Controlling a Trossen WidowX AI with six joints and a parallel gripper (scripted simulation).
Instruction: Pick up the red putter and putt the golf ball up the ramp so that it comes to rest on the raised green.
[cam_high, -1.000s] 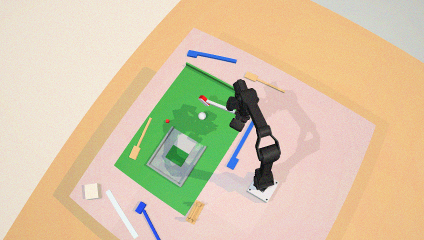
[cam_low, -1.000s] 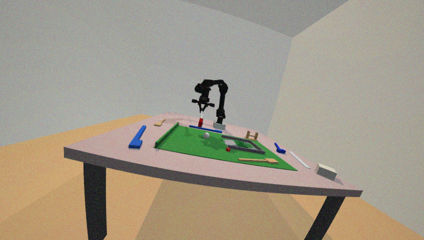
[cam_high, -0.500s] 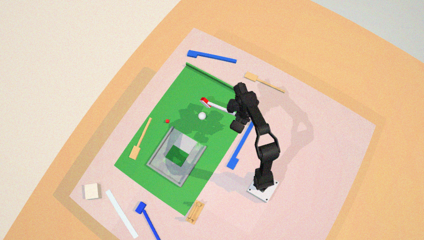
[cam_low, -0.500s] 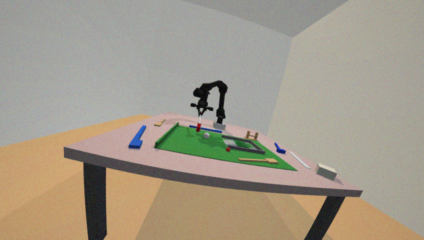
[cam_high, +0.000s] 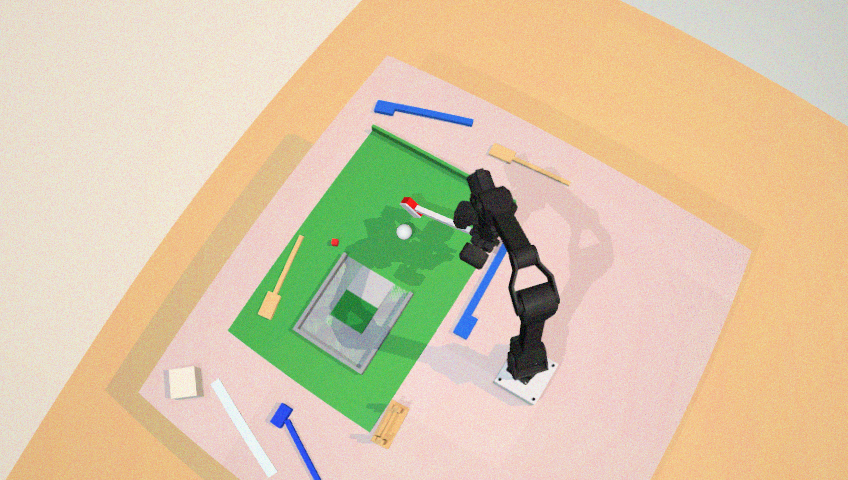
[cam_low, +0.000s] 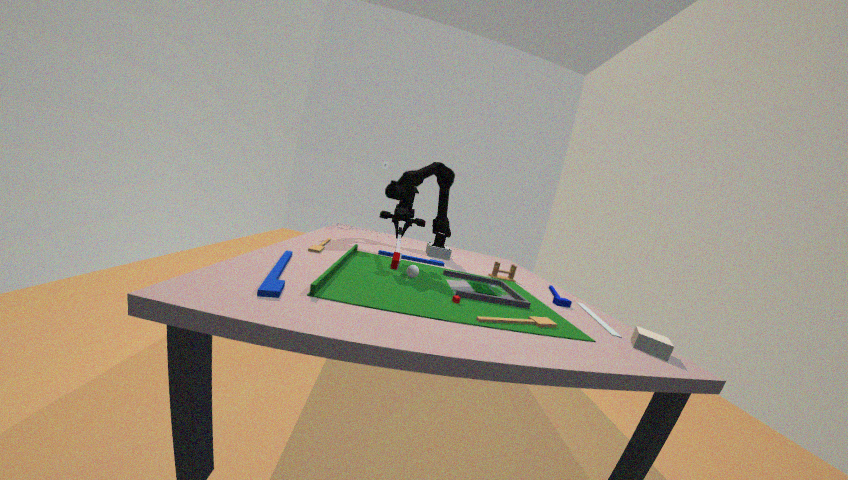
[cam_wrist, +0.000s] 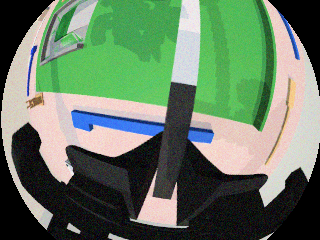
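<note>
Right now my gripper tip is 120 mm short of the red putter and 20 mm to the right of it. The rest, counted from my gripper tip: low green wall (260 mm ahead, 130 mm to the right, 70 mm below); green mat (220 mm to the left, 210 mm ahead, 90 mm below); white golf ball (200 mm ahead, 90 mm to the left, 60 mm below).
</note>
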